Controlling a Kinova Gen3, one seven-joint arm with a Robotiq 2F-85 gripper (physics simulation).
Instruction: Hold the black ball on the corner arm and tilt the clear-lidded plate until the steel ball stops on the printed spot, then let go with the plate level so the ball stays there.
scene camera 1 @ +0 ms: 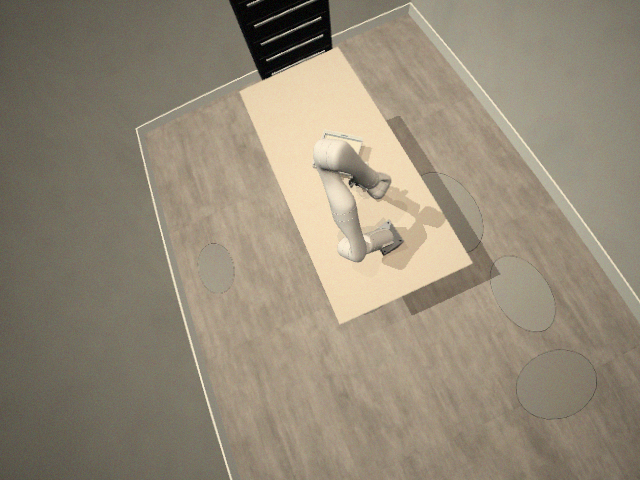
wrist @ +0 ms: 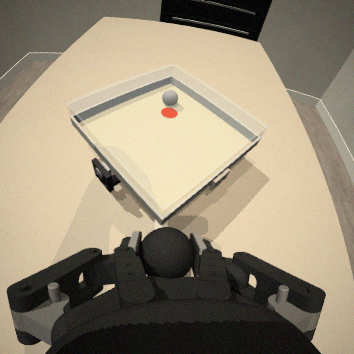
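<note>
The clear-lidded plate has a cream floor, low grey walls and clear upper edges. In the wrist view one corner points at my gripper; in the scene view the arm partly covers the plate. The steel ball is inside, near the far corner, just beyond the red printed spot and not centred on it. My gripper is shut on the black ball at the near corner. The corner arm is mostly hidden behind the ball. Any slight tilt of the plate is hard to judge.
A black bracket stands at the plate's left side, and a small light tab is on its right side. The pale table carries the robot's base. A black drawer cabinet stands beyond the table's far end.
</note>
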